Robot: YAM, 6 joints.
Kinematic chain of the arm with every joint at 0, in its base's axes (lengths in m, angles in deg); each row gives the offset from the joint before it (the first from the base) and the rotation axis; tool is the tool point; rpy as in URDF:
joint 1: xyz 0 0 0.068 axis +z
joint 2: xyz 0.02 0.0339 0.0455 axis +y
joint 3: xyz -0.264 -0.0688 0 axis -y
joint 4: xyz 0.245 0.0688 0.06 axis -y
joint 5: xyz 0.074 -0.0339 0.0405 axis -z
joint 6: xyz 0.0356 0 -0.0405 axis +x
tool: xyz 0 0 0 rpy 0 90 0
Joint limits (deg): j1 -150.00..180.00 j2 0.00..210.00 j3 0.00..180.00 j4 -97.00..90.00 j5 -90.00..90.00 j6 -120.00..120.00
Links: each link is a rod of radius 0.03 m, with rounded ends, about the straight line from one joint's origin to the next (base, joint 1, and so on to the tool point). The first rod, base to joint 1, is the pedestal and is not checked.
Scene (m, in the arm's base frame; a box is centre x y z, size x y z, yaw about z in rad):
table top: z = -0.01
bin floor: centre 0.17 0.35 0 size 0.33 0.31 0.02 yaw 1.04
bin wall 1: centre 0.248 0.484 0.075 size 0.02 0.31 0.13 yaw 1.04
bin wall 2: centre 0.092 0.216 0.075 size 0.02 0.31 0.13 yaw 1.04
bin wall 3: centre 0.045 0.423 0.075 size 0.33 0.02 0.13 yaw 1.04
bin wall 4: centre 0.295 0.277 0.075 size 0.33 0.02 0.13 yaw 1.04
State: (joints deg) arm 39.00 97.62 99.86 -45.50 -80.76 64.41
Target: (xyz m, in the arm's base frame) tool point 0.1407 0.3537 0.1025
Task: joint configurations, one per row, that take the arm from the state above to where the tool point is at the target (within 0.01 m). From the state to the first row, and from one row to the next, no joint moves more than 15 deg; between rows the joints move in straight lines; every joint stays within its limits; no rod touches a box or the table.
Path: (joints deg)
1: 51.03 112.12 89.22 -46.16 -79.56 64.41
2: 63.05 126.61 78.59 -46.82 -78.35 64.41

